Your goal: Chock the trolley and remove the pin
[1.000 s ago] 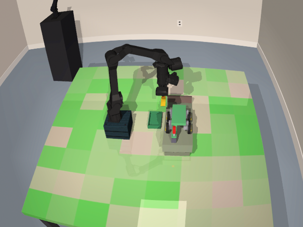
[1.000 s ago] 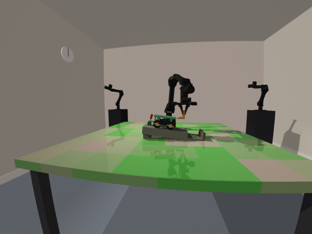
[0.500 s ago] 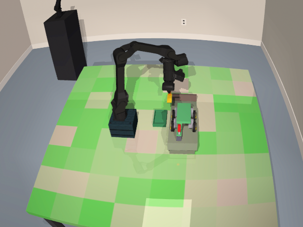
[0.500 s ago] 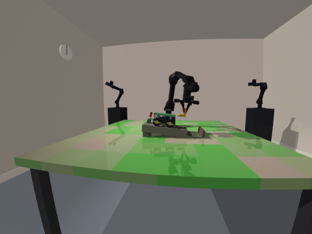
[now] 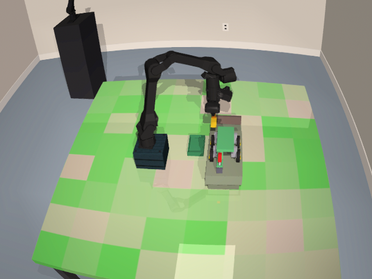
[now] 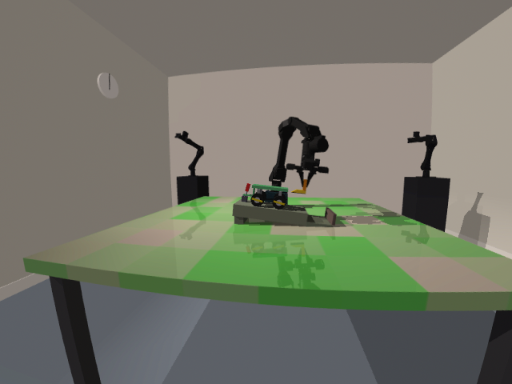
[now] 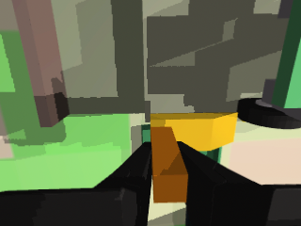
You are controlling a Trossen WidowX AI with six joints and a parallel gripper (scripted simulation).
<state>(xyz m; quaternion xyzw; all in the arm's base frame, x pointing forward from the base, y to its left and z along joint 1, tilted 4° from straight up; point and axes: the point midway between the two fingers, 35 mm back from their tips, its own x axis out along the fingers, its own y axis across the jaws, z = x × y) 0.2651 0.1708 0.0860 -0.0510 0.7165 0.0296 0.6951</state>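
Right now my gripper tip is 260 mm to the left of the red-headed stop pin, 70 mm short of it and 20 mm above it. Also, from my gripper tip: yellow chock (20 mm to the right, 10 mm below); then brown stop board (120 mm below, 110 mm to the left, 40 mm ahead); then trolley (150 mm to the right, 70 mm ahead, 30 mm below).
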